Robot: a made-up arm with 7 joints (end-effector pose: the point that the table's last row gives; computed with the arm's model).
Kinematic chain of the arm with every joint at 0, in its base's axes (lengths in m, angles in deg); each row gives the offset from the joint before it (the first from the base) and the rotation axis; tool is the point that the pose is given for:
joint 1: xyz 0 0 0.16 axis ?
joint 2: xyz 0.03 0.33 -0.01 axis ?
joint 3: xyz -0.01 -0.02 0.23 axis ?
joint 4: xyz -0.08 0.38 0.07 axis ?
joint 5: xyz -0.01 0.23 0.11 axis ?
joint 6: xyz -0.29 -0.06 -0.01 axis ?
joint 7: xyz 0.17 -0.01 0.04 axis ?
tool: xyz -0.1 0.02 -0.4
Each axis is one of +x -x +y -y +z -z.
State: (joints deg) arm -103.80 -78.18 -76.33 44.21 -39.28 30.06 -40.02
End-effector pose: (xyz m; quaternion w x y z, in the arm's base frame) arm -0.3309 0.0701 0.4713 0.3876 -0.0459 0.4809 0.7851
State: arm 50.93 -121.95 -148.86 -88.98 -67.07 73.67 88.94
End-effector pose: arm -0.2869 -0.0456 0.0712 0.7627 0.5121 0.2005 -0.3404
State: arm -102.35 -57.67 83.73 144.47 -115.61 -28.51 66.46
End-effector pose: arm -0.9189 -0.0092 0.3340 0.7070 -0.4068 0.5493 0.1817
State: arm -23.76 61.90 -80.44 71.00 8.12 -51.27 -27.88
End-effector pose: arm -0.9100 -0.1636 -0.2384 0.1538 0.3978 -0.0276 0.9041
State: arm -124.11 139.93 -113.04 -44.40 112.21 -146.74 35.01
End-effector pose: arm -0.0881 0.5662 -0.2500 0.7081 0.5729 0.3896 0.1367
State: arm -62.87 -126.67 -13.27 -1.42 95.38 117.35 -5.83
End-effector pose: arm -0.7681 1.1050 0.5122 0.0574 0.6765 -0.3986 0.6166
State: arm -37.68 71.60 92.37 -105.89 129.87 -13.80 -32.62
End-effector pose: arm 0.1443 0.5856 0.6167 0.4911 0.5328 -0.5573 -0.4054
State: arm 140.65 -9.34 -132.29 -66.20 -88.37 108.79 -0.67
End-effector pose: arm -0.1990 0.2790 0.6924 0.0951 -0.6059 -0.7452 -0.2617
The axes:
joint 1: -z
joint 2: -y
joint 3: -z
joint 4: +x
joint 5: +x
joint 6: -z
joint 7: +y

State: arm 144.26 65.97 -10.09 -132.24 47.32 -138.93 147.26
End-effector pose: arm 0.8101 -0.5850 -0.2927 0.5351 -0.3784 -0.7502 -0.0871
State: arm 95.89 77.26 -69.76 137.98 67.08 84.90 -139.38
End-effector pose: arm 0.3190 0.4826 -0.5835 0.5871 0.0620 -0.2109 -0.7791
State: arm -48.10 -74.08 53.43 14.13 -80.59 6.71 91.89
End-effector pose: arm -0.4983 1.2576 0.1150 0.0843 -0.6982 0.5042 -0.5011
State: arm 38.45 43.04 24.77 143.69 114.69 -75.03 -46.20
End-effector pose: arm -0.1164 0.3563 -0.0339 0.8706 -0.4576 0.1809 -0.0049
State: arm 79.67 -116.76 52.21 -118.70 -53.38 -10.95 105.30
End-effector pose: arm 1.0137 0.3218 0.2062 0.3534 0.7327 -0.4456 -0.3738
